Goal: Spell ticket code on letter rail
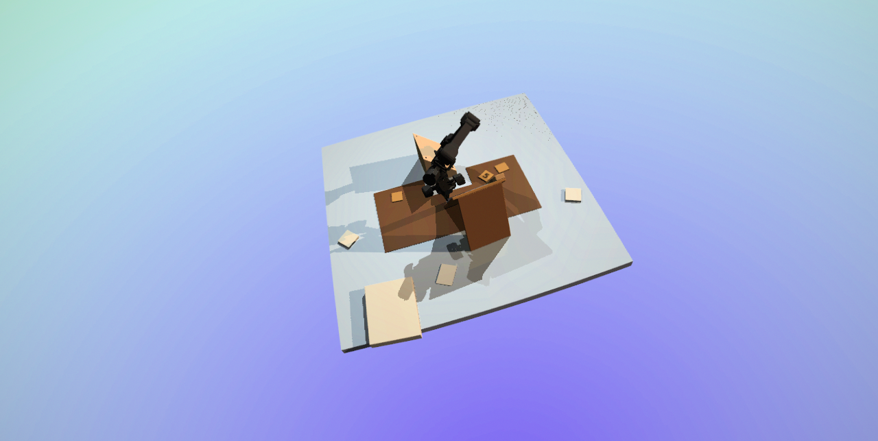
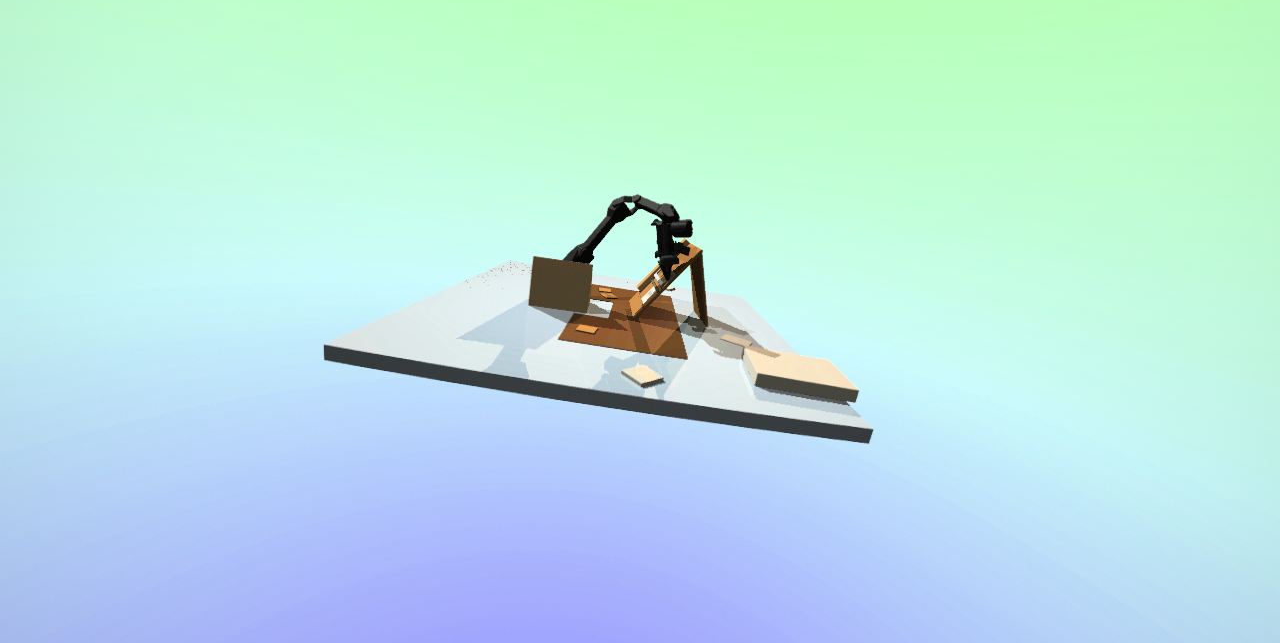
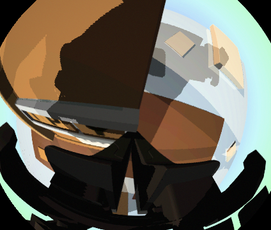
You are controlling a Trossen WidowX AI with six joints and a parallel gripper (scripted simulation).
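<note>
Now: the white ticket 5 cm behind my gripper tip, 6 cm to the left of it and 8 cm below it. Round my gripper tip: dark brown mat: 16 cm behind, 5 cm to the left, 16 cm below; cream block: 37 cm ahead, 37 cm to the right, 14 cm below; tan letter tile: 4 cm to the left.
</note>
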